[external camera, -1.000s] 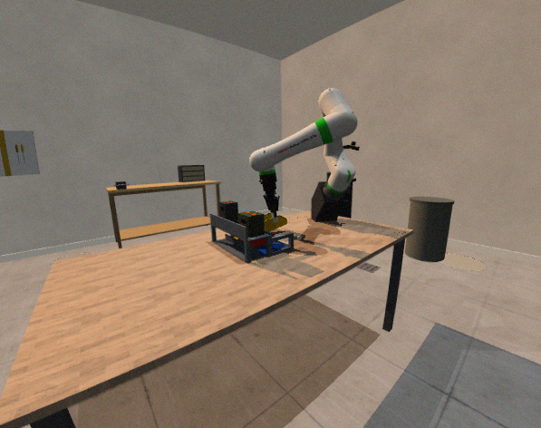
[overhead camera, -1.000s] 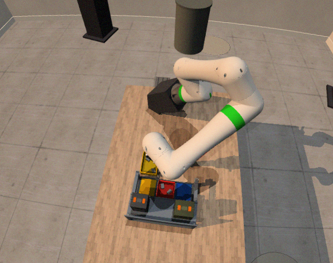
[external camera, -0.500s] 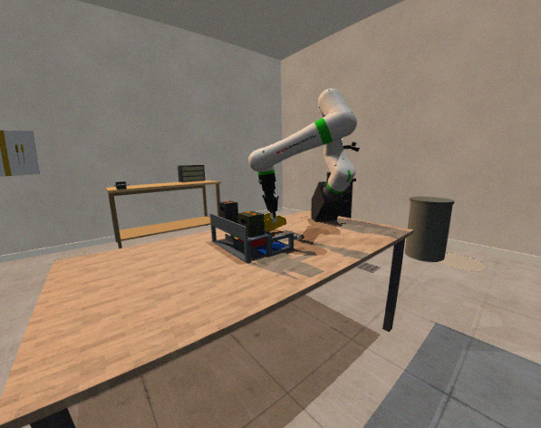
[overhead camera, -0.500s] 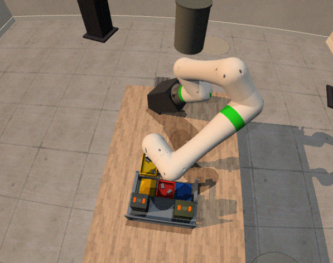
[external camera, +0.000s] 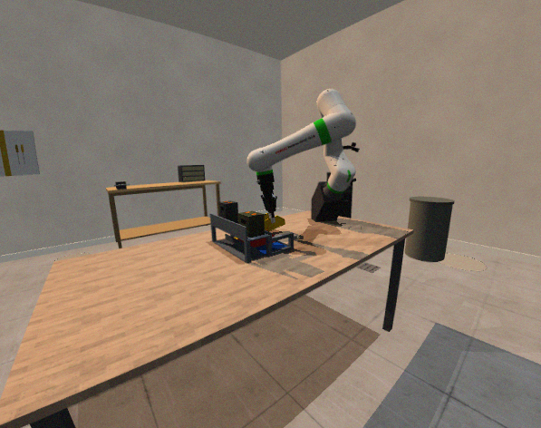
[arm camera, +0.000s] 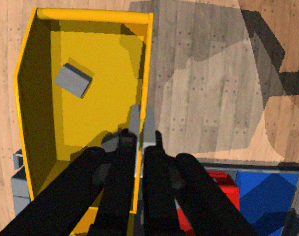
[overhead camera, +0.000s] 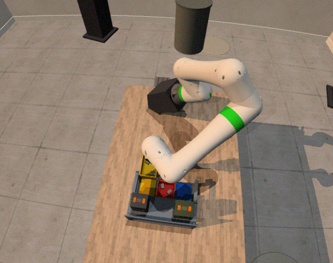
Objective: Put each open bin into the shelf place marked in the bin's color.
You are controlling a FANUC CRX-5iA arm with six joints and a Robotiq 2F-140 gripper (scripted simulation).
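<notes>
Now: the yellow bin 50 mm to the right of my hand and 40 mm below it. From my hand the other things lie so: red bin: 130 mm ahead, 110 mm to the left, 70 mm below; red mark: 140 mm ahead, 110 mm to the left, 100 mm below; yellow mark: 170 mm ahead, 100 mm below.
</notes>
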